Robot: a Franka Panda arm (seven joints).
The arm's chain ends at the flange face. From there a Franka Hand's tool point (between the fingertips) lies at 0.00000 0.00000 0.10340 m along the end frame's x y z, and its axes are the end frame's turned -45 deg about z.
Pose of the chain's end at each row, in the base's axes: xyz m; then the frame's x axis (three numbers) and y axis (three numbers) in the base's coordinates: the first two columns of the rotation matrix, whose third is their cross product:
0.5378 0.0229 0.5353 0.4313 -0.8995 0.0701 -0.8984 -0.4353 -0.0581
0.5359 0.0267 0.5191 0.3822 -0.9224 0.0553 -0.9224 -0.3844 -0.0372
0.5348 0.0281 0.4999 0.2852 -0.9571 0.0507 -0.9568 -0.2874 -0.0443
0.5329 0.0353 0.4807 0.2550 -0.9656 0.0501 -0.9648 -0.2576 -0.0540
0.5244 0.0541 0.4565 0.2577 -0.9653 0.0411 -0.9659 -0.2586 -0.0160
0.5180 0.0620 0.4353 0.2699 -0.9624 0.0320 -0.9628 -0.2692 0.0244
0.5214 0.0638 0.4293 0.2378 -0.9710 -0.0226 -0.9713 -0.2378 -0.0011
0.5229 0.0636 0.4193 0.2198 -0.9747 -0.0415 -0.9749 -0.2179 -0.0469
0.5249 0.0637 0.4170 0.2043 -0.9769 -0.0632 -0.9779 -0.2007 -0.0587
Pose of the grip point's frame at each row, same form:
0.5464 0.0190 0.4323 0.9402 -0.3282 0.0907 -0.3303 -0.9438 0.0085
0.5416 0.0229 0.4159 0.9225 -0.3804 0.0654 -0.3820 -0.9240 0.0128
0.5407 0.0244 0.3967 0.8782 -0.4735 0.0672 -0.4749 -0.8800 0.0045
0.5396 0.0317 0.3776 0.8625 -0.5006 0.0736 -0.5019 -0.8649 -0.0028
0.5271 0.0504 0.3532 0.8652 -0.4997 0.0404 -0.5008 -0.8654 0.0177
0.5165 0.0581 0.3320 0.8717 -0.4902 0.0054 -0.4900 -0.8709 0.0399
0.5210 0.0661 0.3259 0.8550 -0.5185 -0.0152 -0.5187 -0.8548 -0.0168
0.5267 0.0688 0.3161 0.8448 -0.5351 0.0038 -0.5339 -0.8433 -0.0625
0.5295 0.0713 0.3140 0.8359 -0.5489 -0.0032 -0.5470 -0.8327 -0.0862

